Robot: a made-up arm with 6 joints.
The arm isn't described. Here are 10 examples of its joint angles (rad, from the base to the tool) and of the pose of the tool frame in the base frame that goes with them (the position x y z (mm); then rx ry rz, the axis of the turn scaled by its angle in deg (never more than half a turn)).
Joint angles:
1: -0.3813 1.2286 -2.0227 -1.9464 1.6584 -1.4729
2: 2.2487 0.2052 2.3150 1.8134 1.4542 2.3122
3: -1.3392 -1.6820 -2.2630 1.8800 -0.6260 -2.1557
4: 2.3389 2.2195 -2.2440 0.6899 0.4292 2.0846
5: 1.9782 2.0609 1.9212 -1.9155 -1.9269 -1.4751
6: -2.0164 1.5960 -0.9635 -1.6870 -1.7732 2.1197
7: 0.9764 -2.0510 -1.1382 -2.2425 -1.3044 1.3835
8: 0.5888 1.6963 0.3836 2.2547 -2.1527 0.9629
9: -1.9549 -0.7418 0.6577 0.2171 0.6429 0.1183
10: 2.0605 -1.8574 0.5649 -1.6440 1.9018 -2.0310
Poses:
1: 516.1 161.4 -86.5 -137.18 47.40 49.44
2: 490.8 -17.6 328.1 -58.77 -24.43 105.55
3: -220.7 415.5 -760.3 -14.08 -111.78 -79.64
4: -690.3 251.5 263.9 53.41 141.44 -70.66
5: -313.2 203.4 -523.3 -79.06 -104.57 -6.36
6: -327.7 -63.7 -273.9 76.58 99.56 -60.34
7: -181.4 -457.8 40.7 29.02 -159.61 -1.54
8: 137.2 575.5 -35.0 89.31 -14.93 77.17
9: -220.2 744.2 -178.9 -40.82 -32.53 -115.20
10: 374.9 -103.9 -141.7 151.30 -1.27 85.27
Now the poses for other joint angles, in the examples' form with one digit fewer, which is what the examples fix.
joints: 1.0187 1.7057 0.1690 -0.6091 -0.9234 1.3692
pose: 831 192 -61 136.0 -85.7 -66.0
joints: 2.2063 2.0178 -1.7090 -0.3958 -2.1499 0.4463
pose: 17 94 189 -140.1 33.4 80.8
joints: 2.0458 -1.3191 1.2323 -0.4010 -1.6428 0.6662
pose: 484 -874 -151 -38.0 -82.2 -35.5
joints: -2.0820 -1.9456 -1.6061 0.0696 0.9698 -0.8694
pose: 264 -290 -463 27.0 -123.6 26.6
